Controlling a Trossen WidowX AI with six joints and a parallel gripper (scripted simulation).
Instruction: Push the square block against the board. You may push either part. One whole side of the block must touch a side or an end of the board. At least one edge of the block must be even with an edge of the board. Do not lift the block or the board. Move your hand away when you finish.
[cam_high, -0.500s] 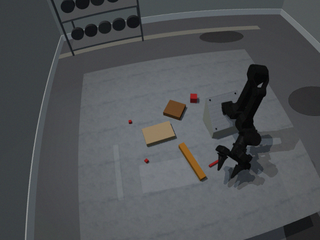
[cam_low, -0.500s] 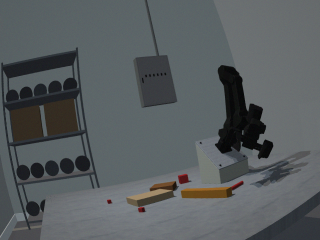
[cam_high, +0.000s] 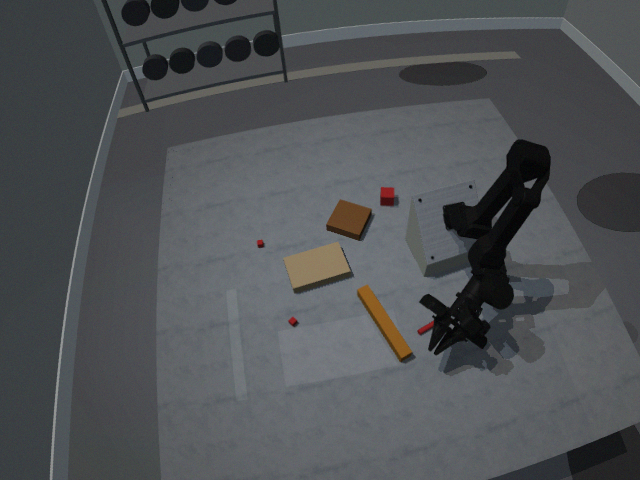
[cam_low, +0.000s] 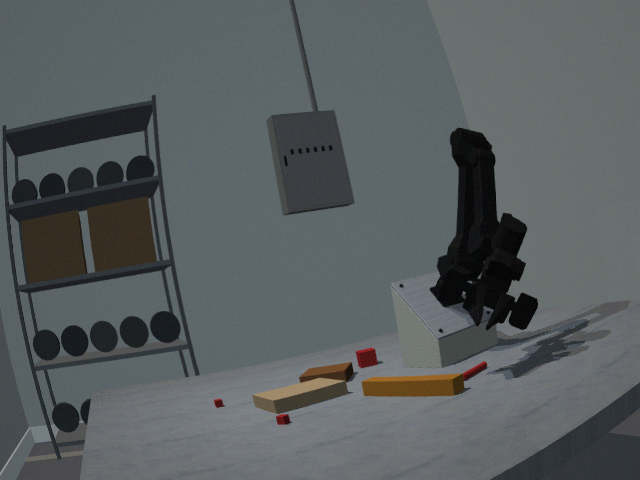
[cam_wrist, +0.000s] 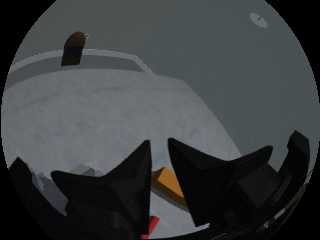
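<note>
My gripper tip is now 19 cm short of the tan slab, 35 cm to the left of it and 9 cm above it. Round my gripper tip: long orange bar (6 cm ahead, 14 cm to the right, 9 cm below); red stick (5 cm behind, 10 cm to the right, 10 cm below); brown square block (6 cm ahead, 48 cm to the right, 9 cm below).
</note>
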